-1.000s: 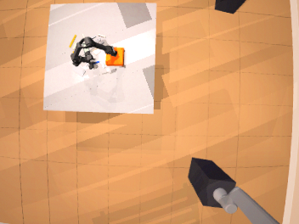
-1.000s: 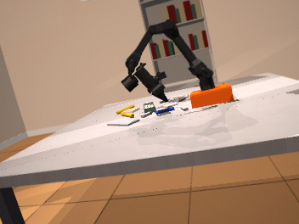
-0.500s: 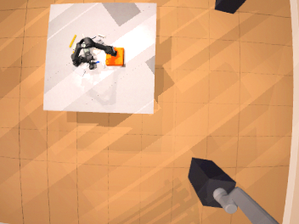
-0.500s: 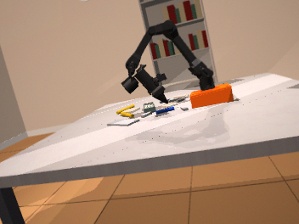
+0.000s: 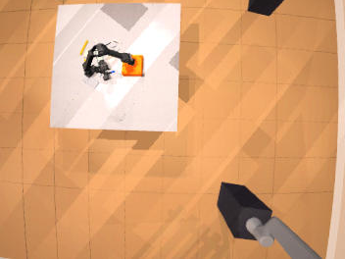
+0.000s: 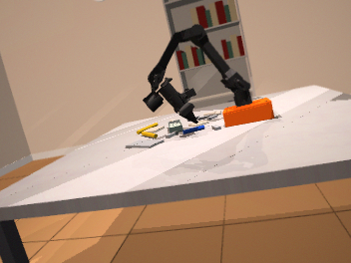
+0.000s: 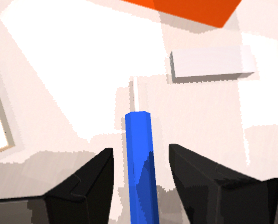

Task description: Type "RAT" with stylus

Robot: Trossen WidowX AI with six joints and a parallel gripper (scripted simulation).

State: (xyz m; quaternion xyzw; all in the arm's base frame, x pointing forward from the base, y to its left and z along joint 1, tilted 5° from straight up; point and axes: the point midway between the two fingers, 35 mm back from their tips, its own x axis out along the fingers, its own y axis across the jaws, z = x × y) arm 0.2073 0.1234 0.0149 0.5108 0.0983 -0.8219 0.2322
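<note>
Now: gripper tip 1 cm past the blue stylus, 1 cm to the left of it and 3 cm above it. Round my gripper tip: R key 14 cm ahead, 11 cm to the right, 2 cm below; then grey stylus tip 4 cm behind, 2 cm to the right, 3 cm below; then flat grey pad 20 cm ahead, 12 cm to the left, 3 cm below.
</note>
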